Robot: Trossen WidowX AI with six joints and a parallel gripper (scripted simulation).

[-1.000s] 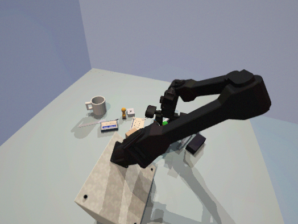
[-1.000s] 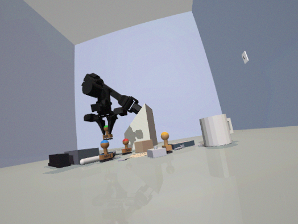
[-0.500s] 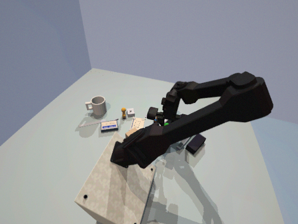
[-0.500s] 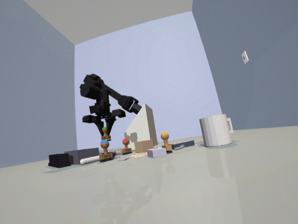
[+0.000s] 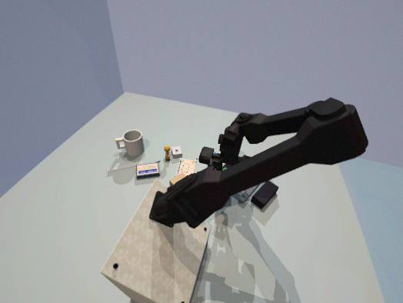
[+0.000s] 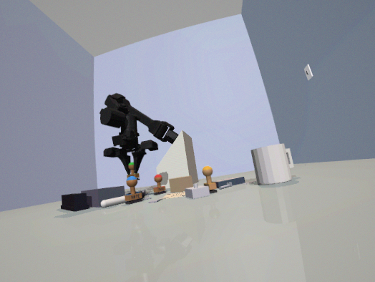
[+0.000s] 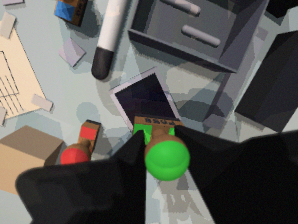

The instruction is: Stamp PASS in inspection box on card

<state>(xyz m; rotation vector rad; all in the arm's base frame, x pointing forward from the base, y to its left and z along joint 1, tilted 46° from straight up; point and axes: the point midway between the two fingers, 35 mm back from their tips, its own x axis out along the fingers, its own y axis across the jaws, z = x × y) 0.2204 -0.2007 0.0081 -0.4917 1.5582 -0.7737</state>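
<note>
Now: the dark ink pad 70 mm below my gripper tip. Also, from my gripper tip: red-knobbed stamp 80 mm to the left, 60 mm below, 20 mm behind; marker 90 mm ahead, 70 mm below, 20 mm to the left; green-knobbed stamp right at my gripper tip.
</note>
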